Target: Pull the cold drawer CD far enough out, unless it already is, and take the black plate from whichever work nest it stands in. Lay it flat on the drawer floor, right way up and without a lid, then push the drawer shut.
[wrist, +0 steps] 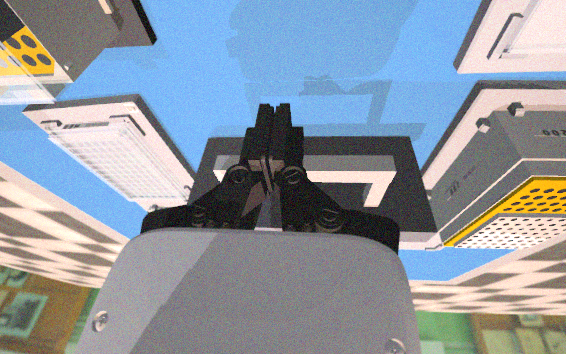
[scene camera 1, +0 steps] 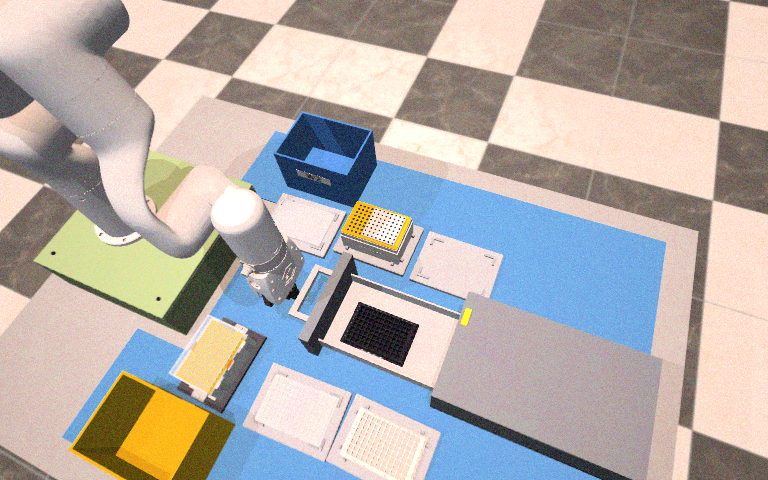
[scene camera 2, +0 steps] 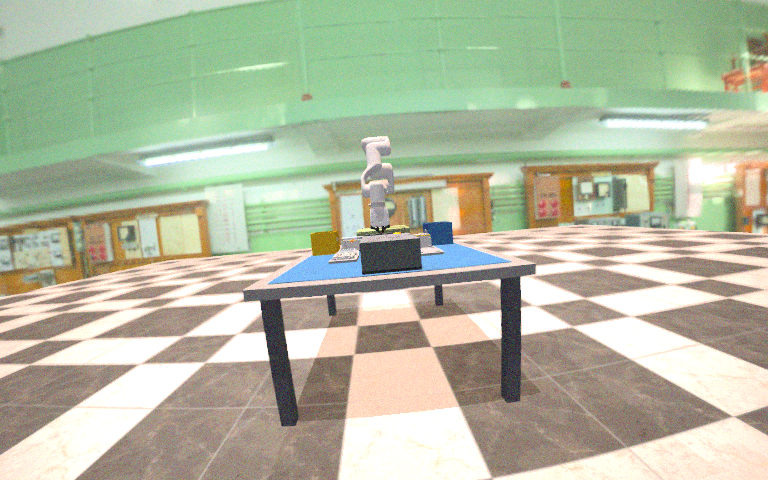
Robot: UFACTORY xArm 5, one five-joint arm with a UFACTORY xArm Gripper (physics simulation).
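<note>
The cold drawer's grey cabinet stands on the mat. Its drawer is pulled out, with a dark front panel and a white handle. The black plate lies flat on the pale drawer floor, wells up, without a lid. My gripper is shut and empty. It points down on the handle side of the drawer front, outside the drawer. Its fingertips are near the handle; whether they touch it is unclear. The plate is hidden in the wrist view.
A yellow tip rack stands beside the drawer front, near an empty nest. Two nests with pale plates lie on the other side. A lidded yellow plate, an orange bin and a blue bin stand around.
</note>
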